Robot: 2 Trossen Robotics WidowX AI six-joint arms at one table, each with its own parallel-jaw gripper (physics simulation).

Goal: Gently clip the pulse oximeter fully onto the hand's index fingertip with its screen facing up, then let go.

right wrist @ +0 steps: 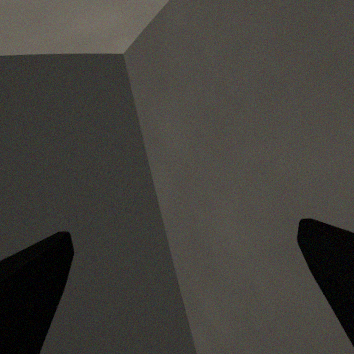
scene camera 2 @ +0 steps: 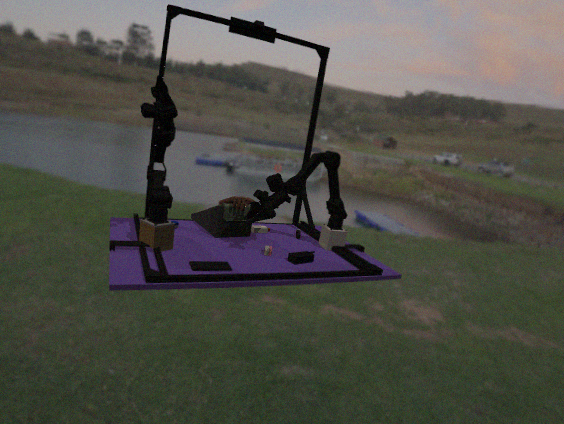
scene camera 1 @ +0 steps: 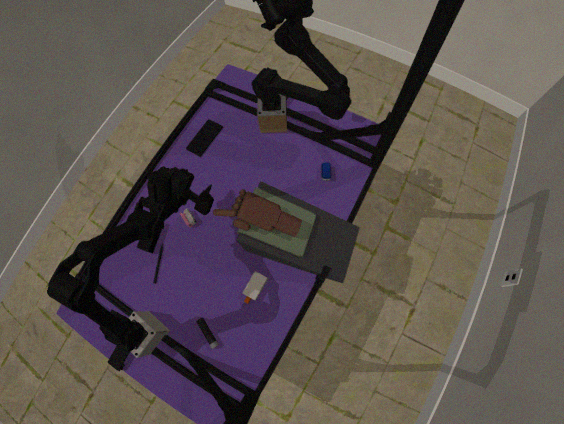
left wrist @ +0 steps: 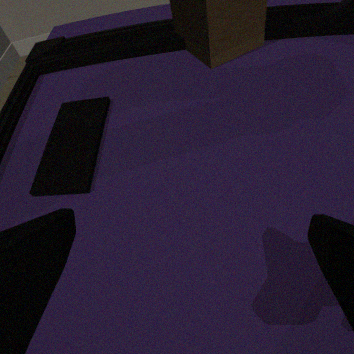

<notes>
The right gripper (scene camera 2: 161, 82) is open, holding nothing. Further things: the left gripper (scene camera 1: 199, 178).
The left gripper shows as well in scene camera 2 (scene camera 2: 247, 220) and in the left wrist view (left wrist: 194, 223). The right gripper also shows in the right wrist view (right wrist: 186, 236).
</notes>
